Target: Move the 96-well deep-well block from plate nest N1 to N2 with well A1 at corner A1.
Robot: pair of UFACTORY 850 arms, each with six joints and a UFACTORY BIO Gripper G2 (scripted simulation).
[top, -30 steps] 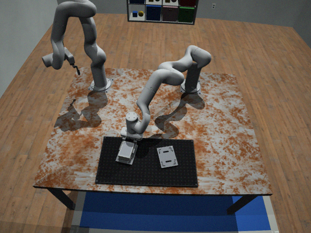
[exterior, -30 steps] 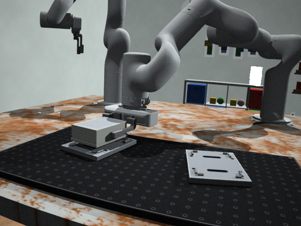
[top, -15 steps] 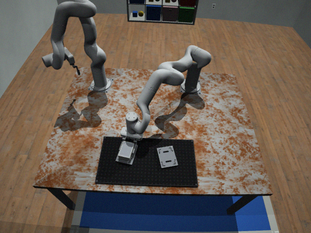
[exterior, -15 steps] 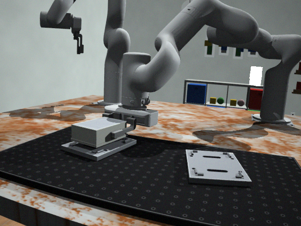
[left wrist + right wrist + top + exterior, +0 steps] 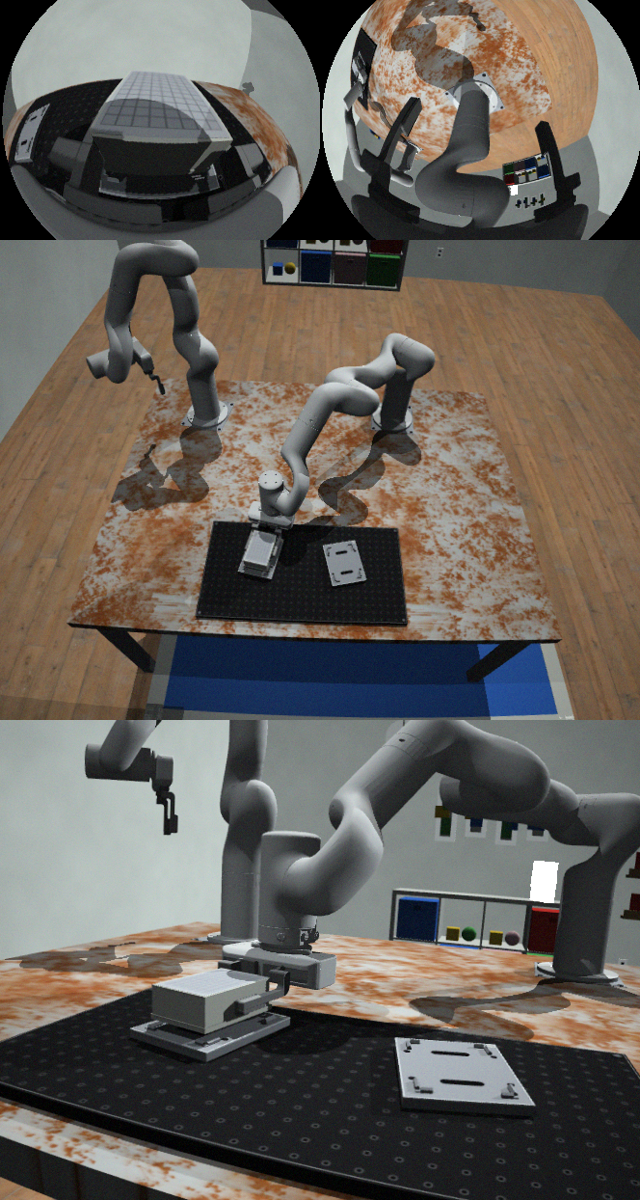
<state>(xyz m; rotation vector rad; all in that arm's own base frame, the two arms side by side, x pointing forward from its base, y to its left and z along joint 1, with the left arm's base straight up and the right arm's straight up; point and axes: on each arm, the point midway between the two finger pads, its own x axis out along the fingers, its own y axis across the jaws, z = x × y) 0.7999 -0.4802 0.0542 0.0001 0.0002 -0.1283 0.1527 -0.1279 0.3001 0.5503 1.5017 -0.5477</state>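
Note:
Right now my left hand is 1 cm short of the white deep-well block. The rest, counted from my left hand: nest N2 (1 cm ahead, 4 cm below); then A1 label (5 cm behind, 33 cm to the left, 3 cm below); then nest N1 (4 cm ahead, 29 cm to the left, 4 cm below).

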